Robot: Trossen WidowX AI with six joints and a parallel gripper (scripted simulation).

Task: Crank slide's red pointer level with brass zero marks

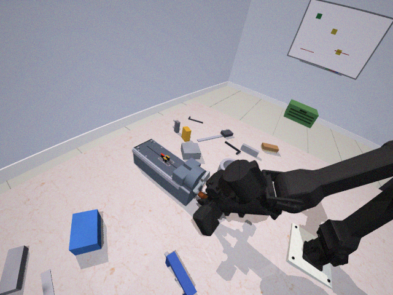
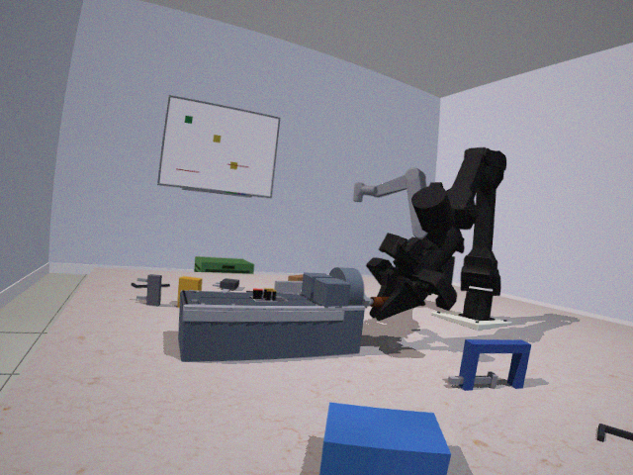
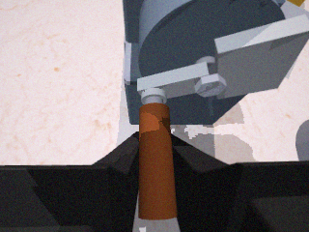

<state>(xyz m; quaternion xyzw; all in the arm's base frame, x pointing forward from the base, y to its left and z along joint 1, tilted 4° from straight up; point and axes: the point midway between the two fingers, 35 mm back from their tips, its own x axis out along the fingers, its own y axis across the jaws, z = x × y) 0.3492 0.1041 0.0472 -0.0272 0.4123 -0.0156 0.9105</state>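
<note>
My gripper tip is 180 mm short of the red pointer, 30 mm to the left of it and 30 mm below it. Also, from my gripper tip: brown crank handle (20 mm behind, 30 mm above); then blue bracket (70 mm behind, 180 mm to the left, 20 mm below); then grey block (180 mm ahead, 190 mm to the right, 30 mm below).
</note>
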